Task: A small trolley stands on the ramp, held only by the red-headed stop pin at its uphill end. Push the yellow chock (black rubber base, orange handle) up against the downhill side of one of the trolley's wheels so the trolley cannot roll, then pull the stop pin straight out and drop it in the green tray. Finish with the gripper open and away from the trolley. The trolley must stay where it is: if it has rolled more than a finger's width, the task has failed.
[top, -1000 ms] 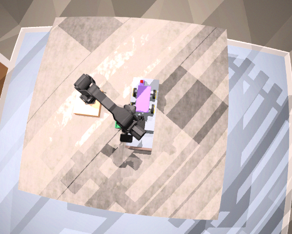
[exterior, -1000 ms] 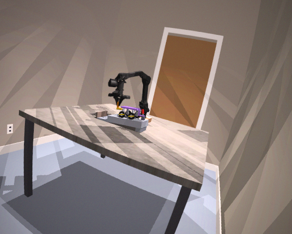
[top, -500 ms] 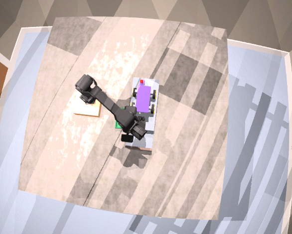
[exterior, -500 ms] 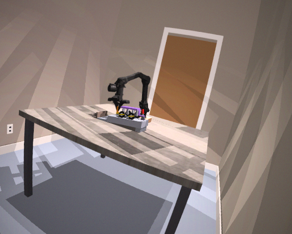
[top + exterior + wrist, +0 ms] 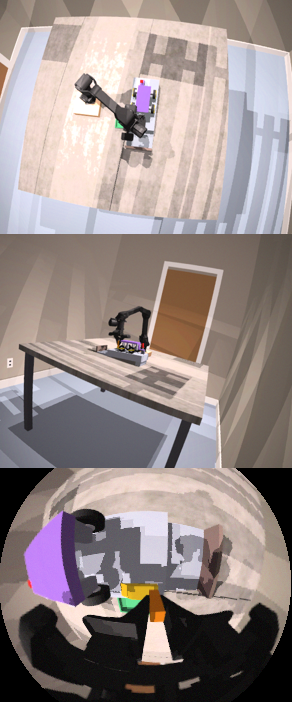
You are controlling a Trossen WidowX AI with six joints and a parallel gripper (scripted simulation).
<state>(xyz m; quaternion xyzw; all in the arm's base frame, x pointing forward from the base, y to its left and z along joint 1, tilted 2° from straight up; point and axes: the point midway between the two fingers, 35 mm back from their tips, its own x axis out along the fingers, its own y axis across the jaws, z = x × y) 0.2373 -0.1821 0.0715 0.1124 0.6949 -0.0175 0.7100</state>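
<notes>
My gripper tip is 230 mm to the right of the red-headed stop pin, 80 mm short of it and 40 mm below it. Also, from my gripper tip: yellow chock (20 mm to the left, 10 mm below); brown end block (130 mm to the right, 50 mm below, 30 mm ahead); green tray (90 mm below, 50 mm to the left, 50 mm behind).
</notes>
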